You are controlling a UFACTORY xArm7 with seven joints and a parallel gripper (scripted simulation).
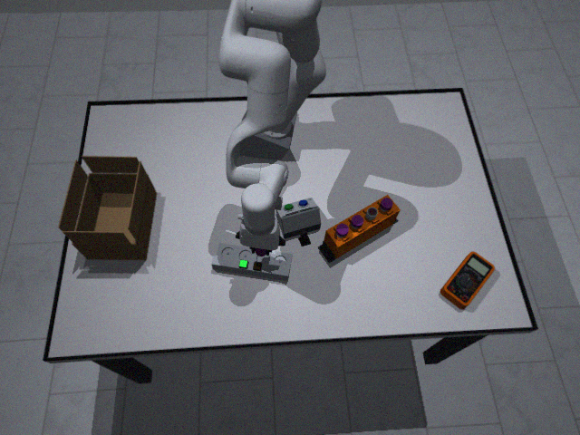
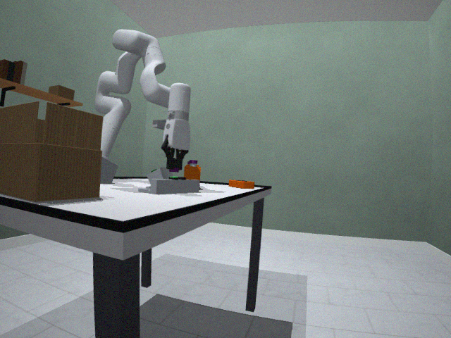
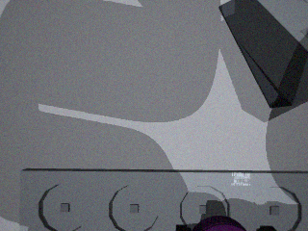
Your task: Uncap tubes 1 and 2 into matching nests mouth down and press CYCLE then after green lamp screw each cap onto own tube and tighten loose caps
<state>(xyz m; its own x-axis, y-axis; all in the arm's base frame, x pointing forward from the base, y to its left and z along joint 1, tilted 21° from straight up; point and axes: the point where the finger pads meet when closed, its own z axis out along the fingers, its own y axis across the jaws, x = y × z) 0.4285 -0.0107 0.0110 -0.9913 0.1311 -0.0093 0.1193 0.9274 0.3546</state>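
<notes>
The tube 1 is 14 cm behind my hand, 35 cm to the left of it and 2 cm above it. The rest, counted from my hand: green key (15 cm behind, 7 cm to the left, 3 cm below); purple cap (2 cm below); grey key housing (14 cm behind, 9 cm to the left, 4 cm below).
</notes>
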